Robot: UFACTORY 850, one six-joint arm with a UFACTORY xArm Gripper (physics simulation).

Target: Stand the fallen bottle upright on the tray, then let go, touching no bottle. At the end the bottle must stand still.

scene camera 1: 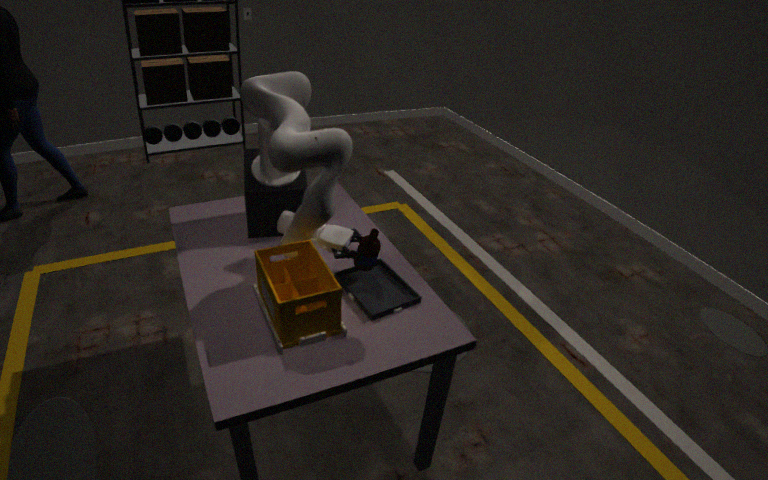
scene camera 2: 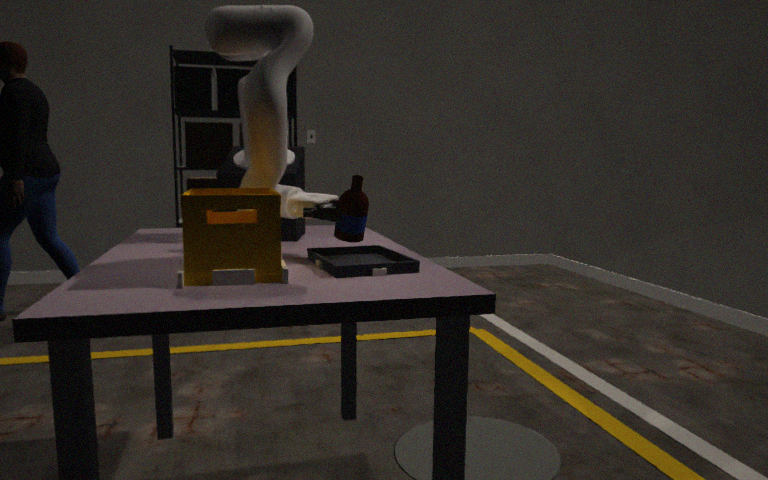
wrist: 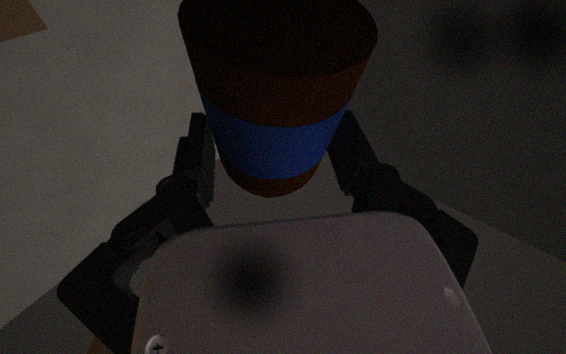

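Observation:
A dark brown bottle (scene camera 1: pixel 368 251) (scene camera 2: pixel 352 212) (wrist: pixel 275 145) with a blue label is held in the air, neck up, leaning slightly in the scene camera 2 view. My gripper (scene camera 1: pixel 356 249) (scene camera 2: pixel 338 209) (wrist: pixel 273 130) is shut on it from the side, with one finger on each side of its body. The black tray (scene camera 1: pixel 387 291) (scene camera 2: pixel 368 259) lies flat on the table. The bottle's base is above the back part of the tray, with a gap below it in the scene camera 2 view. The neck is hidden in the wrist view.
A yellow crate (scene camera 1: pixel 314 325) (scene camera 2: pixel 232 249) with inner dividers stands on the table (scene camera 1: pixel 396 345) (scene camera 2: pixel 334 294), left of the tray. A shelf rack (scene camera 1: pixel 192 103) (scene camera 2: pixel 175 141) stands behind the arm. A person (scene camera 1: pixel 19 84) (scene camera 2: pixel 28 130) is at the far left, away from the table.

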